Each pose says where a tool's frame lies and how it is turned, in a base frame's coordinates. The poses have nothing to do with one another.
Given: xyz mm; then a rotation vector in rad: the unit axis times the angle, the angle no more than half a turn.
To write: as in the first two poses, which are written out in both.
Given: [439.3, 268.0, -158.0, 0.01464, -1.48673, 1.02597]
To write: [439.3, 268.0, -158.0, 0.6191, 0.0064, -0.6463, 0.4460]
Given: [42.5, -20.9, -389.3, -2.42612, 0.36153, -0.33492]
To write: [42.5, -20.9, -389.3, 0.3268, -0.9262, 0.1380, -0.1279]
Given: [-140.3, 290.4, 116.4, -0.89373, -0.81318, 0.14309]
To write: [-140.3, 290.4, 116.4, 0.8206, -0.4198, -0.3820, 0.0672]
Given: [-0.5, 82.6, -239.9, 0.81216, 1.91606, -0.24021]
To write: [-0.5, 82.6, -239.9, 0.4998, 0.3358, 0.7922, -0.0993]
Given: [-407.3, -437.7, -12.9, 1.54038, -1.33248, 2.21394]
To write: [-407.3, -437.7, -12.9, 0.0666, 0.5109, -0.4420, 0.7343]
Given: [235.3, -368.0, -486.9, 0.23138, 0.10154, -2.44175]
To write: [235.3, -368.0, -486.9, 0.3367, 0.0888, 0.0389, -0.9366]
